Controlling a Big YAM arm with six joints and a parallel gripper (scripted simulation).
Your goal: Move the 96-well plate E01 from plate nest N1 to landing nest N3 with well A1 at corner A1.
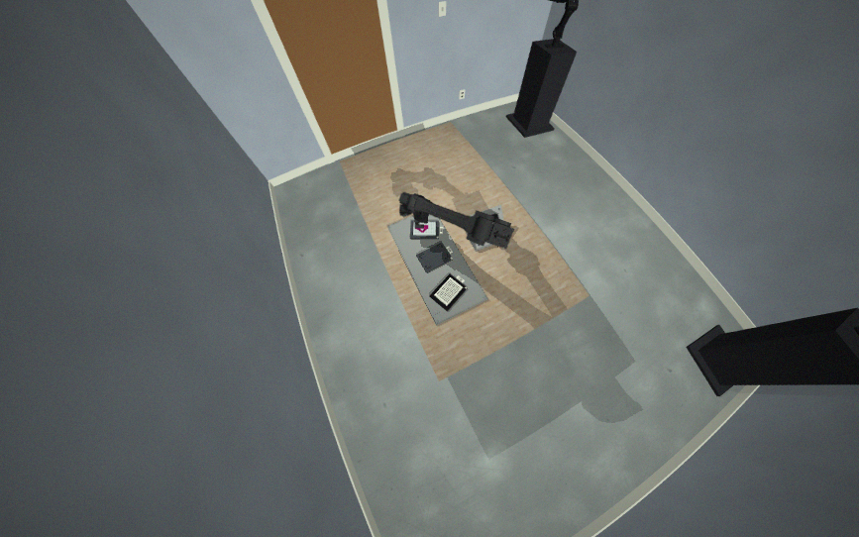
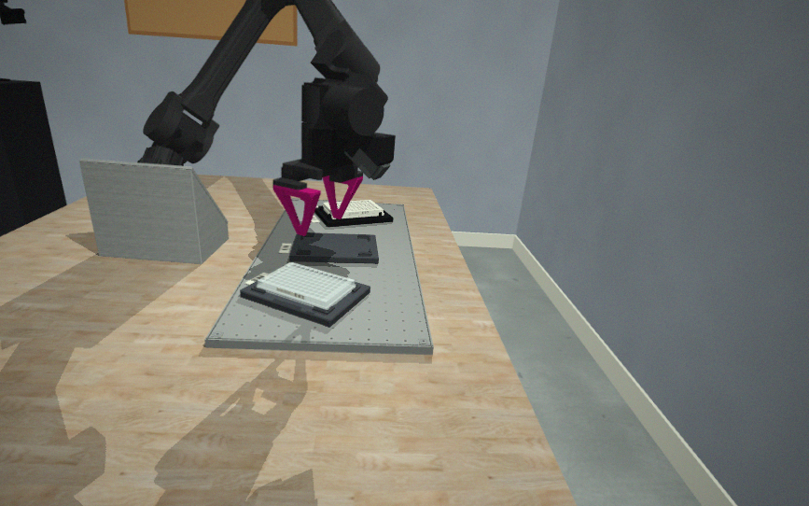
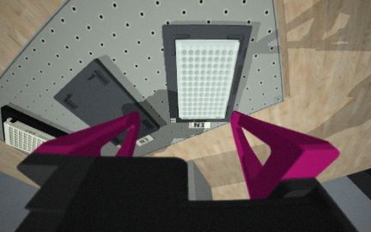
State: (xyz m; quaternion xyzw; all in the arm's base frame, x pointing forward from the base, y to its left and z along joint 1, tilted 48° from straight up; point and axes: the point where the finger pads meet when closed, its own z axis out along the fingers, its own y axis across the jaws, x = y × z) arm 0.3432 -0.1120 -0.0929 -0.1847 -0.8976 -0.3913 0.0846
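The dark plate nest N1 lies 110 mm below my hand, 30 mm to the right of it and 20 mm behind it. Also, from my hand: N1 label: 110 mm below, 100 mm behind, 10 mm to the left; dark nest N3: 160 mm to the left, 110 mm below; N2 label: 330 mm to the left, 110 mm below, 80 mm behind.
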